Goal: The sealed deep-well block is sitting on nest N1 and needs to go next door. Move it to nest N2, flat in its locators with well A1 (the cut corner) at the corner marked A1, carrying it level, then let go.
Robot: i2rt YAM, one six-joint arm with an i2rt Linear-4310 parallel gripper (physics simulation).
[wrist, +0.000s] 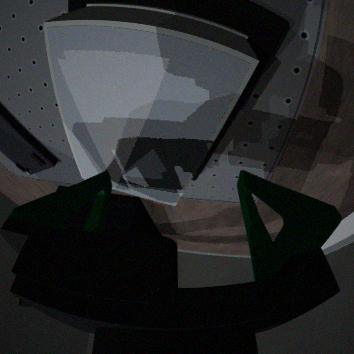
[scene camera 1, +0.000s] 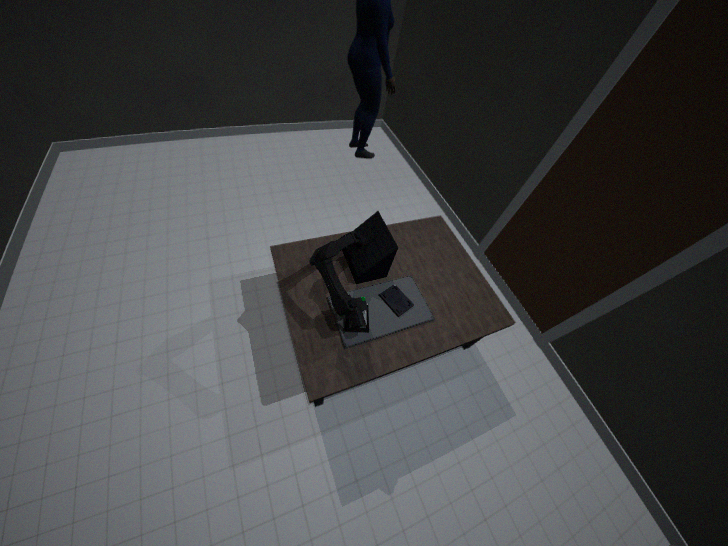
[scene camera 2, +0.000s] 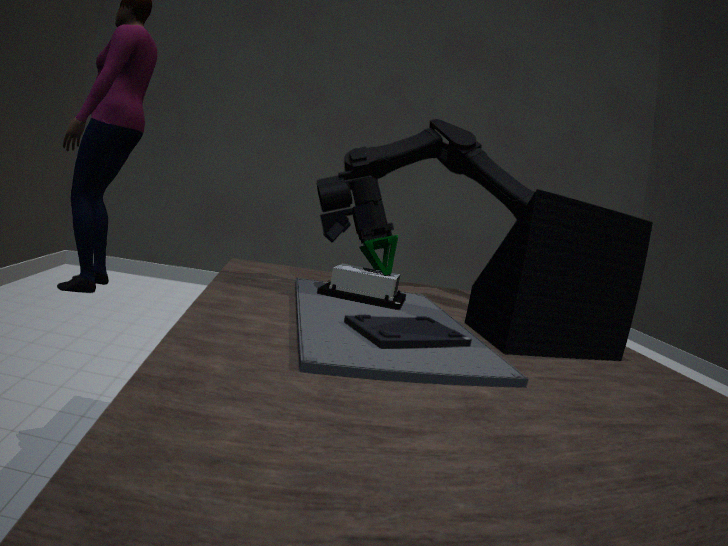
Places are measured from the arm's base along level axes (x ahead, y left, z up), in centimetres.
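Pixels of known places: gripper, fingertip midpoint: (wrist: 174, 177) (scene camera 2: 384, 275); arm's base, link origin: (scene camera 1: 362, 242) (scene camera 2: 564, 264).
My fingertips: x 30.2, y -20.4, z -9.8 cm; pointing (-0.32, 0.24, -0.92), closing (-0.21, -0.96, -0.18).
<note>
For each thing: its top centre in the pictures, then the offset to it from my fingertips. Level surfaces: height alone.
- sealed deep-well block, top centre: (wrist: 127, 143) (scene camera 2: 367, 271) dy +1.5, dx +4.3, dz +0.7 cm
- black nest N1, top centre: (wrist: 144, 108) (scene camera 2: 364, 286) (scene camera 1: 357, 315) dy +1.5, dx +4.3, dz -2.5 cm
- Nest N2, top centre: (scene camera 2: 409, 323) (scene camera 1: 397, 298) dy +26.6, dx +3.9, dz -2.9 cm
- grey perforated board, top centre: (wrist: 34, 119) (scene camera 2: 383, 316) (scene camera 1: 381, 307) dy +16.7, dx +4.6, dz -4.6 cm
- wooden table, surface height: dz -5.9 cm
The sealed deep-well block (scene camera 1: 364, 320) (scene camera 2: 363, 283) (wrist: 135, 90) is a pale box with a smooth, reflective top. It sits on the black nest N1 (scene camera 2: 359, 299) (wrist: 272, 30). My gripper (scene camera 2: 383, 271) (wrist: 174, 177) has green fingers and is open and empty. Its fingertips are close to the block's top, near the end towards the robot base in scene camera 2; contact cannot be told. In the wrist view the left fingertip overlaps the block's near left edge. Nest N2 (scene camera 1: 396, 299) (scene camera 2: 414, 330) (wrist: 22, 142) is a dark plate with raised corner locators, holding nothing. The cut corner and A1 mark cannot be made out.
Both nests stand on a grey perforated board (scene camera 1: 382, 329) (scene camera 2: 329, 352) (wrist: 20, 60) on the wooden table (scene camera 1: 464, 276) (scene camera 2: 352, 458). The black robot base (scene camera 1: 370, 255) (scene camera 2: 579, 282) stands beside the board. A person (scene camera 1: 367, 70) in blue and a person (scene camera 2: 120, 82) in pink stand away from the table.
</note>
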